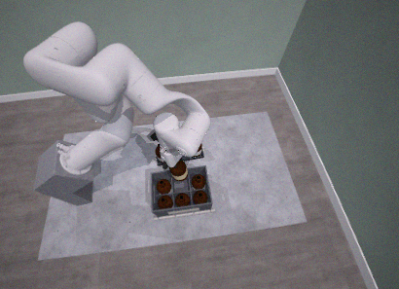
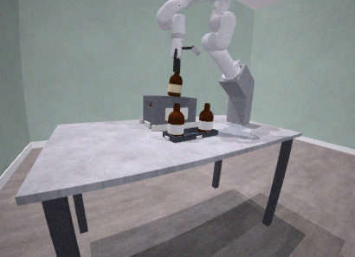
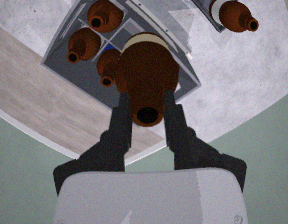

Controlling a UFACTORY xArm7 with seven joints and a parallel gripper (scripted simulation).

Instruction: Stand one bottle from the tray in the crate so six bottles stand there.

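Now: hand 8 cm above the glass bottle. The rest, counted from my hand: grey crate 2 cm ahead, 6 cm to the right, 25 cm below; dark tray 6 cm behind, 18 cm to the left, 32 cm below.
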